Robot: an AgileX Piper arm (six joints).
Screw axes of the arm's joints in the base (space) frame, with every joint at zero. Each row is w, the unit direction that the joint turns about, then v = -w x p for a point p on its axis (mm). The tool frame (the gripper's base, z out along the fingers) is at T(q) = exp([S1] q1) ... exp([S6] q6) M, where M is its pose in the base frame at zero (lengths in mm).
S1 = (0, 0, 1, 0, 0, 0)
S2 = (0, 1, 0, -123, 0, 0)
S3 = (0, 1, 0, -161.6, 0, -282.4)
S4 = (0.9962, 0, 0.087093, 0, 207.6, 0)
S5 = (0, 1, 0, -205.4, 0, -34.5)
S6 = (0.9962, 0, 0.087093, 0, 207.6, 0)
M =
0.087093 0 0.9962 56.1
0 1 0 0
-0.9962 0 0.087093 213.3
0 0 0 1
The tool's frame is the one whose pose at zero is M.
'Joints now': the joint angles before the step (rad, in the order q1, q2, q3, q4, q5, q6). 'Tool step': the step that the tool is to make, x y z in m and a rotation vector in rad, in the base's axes. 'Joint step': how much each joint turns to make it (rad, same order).
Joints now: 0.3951, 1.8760, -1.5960, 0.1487, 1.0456, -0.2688
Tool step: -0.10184, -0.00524, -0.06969, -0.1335, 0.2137, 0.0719
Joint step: 0.1220, -0.1791, 0.5200, -0.0342, -0.0967, 0.0511
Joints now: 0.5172, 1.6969, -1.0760, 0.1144, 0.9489, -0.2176
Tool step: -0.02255, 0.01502, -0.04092, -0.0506, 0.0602, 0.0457
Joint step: 0.0852, 0.0618, 0.1010, -0.0089, -0.0886, 0.0368
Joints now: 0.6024, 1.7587, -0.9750, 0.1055, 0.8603, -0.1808
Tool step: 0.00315, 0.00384, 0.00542, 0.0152, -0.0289, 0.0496
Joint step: 0.0053, -0.0044, -0.0195, -0.0029, -0.0052, -0.0430
